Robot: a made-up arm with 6 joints. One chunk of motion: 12 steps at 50 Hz.
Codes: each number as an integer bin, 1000 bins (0 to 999) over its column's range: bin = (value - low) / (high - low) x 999, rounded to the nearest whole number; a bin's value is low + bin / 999 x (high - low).
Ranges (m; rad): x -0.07..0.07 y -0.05..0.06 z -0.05..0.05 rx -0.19..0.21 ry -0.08..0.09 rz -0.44..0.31
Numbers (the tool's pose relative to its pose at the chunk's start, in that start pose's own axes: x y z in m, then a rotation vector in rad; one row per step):
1: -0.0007 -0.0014 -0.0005 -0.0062 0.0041 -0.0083
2: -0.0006 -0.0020 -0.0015 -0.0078 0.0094 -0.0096
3: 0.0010 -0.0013 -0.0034 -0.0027 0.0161 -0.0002
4: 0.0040 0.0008 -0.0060 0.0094 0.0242 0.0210
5: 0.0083 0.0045 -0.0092 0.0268 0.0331 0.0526
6: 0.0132 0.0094 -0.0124 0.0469 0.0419 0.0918
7: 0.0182 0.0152 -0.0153 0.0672 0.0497 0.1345
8: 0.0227 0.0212 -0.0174 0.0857 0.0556 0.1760
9: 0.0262 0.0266 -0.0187 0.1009 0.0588 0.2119
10: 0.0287 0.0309 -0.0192 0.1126 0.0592 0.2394
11: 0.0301 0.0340 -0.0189 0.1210 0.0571 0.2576
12: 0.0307 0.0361 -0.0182 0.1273 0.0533 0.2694
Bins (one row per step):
1: 495 441 495 459 494 575
2: 495 436 485 455 525 573
3: 507 442 466 468 565 586
4: 528 461 440 498 612 614
5: 559 495 408 541 665 656
6: 594 539 376 592 716 708
7: 629 592 347 642 762 765
8: 661 647 326 689 797 821
9: 686 696 313 727 816 868
10: 704 735 308 756 818 905
11: 714 763 311 777 806 929
12: 719 782 318 792 783 945

